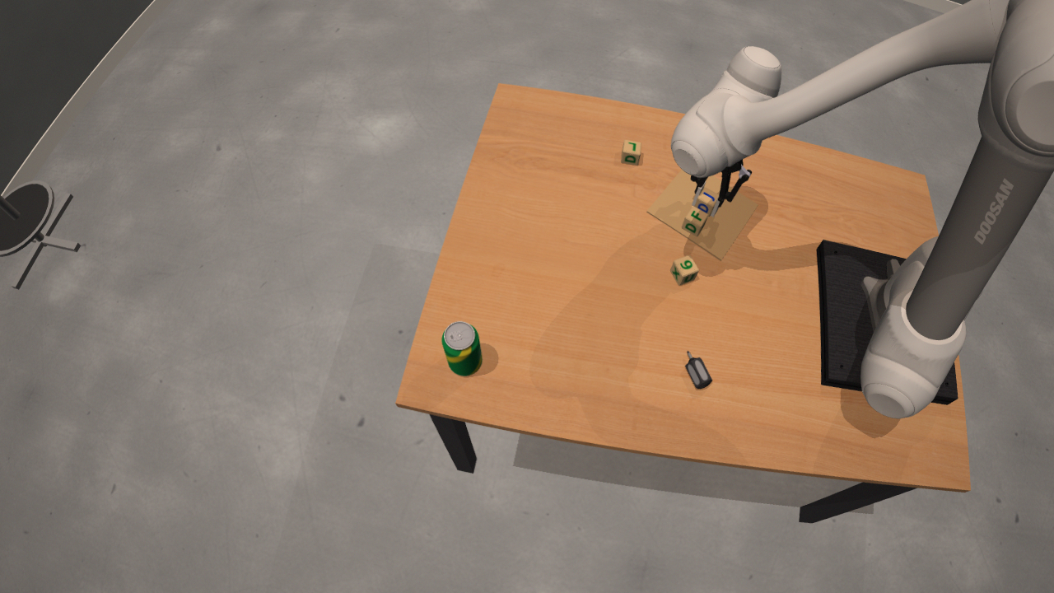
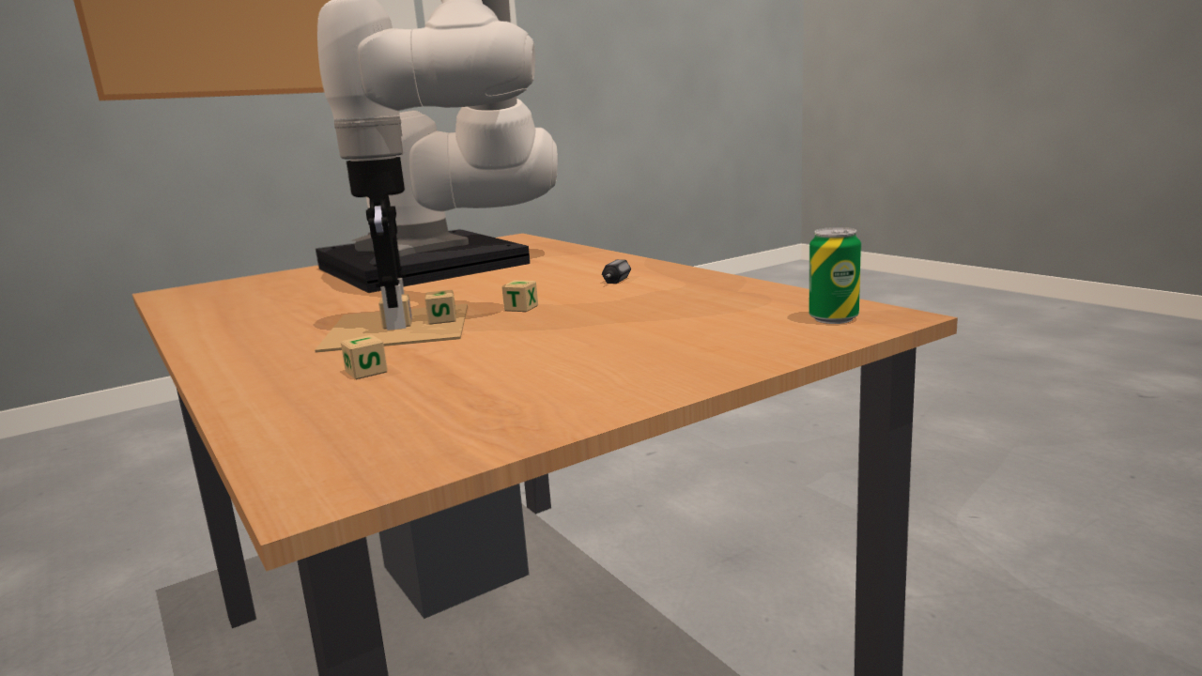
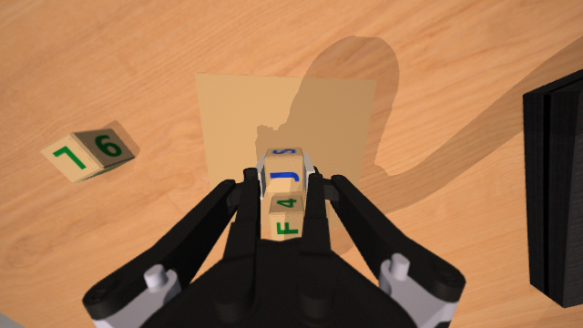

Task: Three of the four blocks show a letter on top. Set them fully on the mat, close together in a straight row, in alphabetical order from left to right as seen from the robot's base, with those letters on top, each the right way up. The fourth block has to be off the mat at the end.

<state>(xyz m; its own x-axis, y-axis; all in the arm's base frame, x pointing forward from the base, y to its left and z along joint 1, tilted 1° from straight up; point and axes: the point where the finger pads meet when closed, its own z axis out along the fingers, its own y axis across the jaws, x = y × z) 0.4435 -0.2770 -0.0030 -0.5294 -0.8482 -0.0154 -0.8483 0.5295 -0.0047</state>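
My gripper is now 10 mm above the blue-lettered block. From my hand the other things lie so: soda can: 500 mm ahead, 400 mm to the left, 30 mm above; tan mat: 30 mm below; black tool: 400 mm to the left, 60 mm ahead, 20 mm below.
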